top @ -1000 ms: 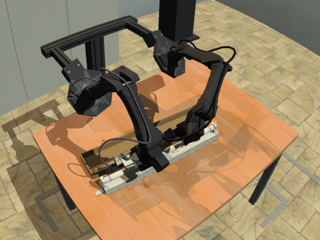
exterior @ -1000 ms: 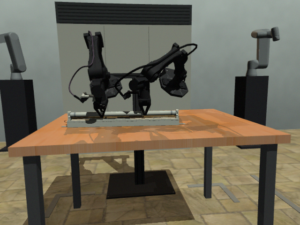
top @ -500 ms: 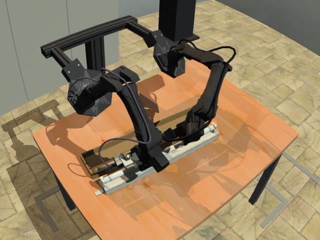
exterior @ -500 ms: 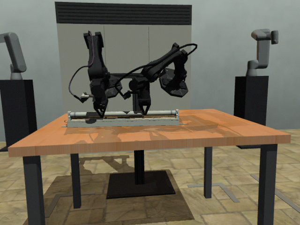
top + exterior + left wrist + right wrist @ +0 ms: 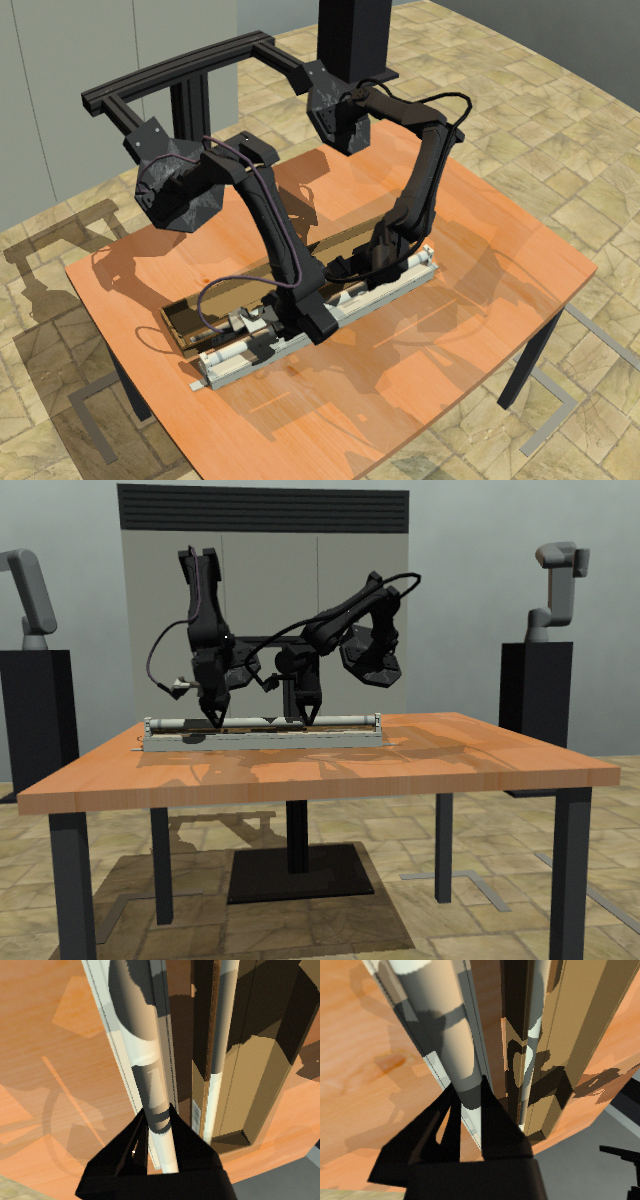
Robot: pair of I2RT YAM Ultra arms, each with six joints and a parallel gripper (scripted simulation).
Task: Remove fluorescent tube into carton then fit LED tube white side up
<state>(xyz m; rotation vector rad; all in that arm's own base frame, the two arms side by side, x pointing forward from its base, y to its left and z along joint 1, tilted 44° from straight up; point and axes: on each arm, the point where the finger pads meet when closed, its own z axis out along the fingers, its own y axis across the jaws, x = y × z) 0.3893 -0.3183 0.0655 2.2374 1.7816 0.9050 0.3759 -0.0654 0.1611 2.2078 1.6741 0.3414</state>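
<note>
Now: the light fixture 1 cm behind my left hand, 12 cm to the right of it and 1 cm below it.
The light fixture lies 1 cm ahead of my right hand, 12 cm to the left of it and 1 cm below it.
</note>
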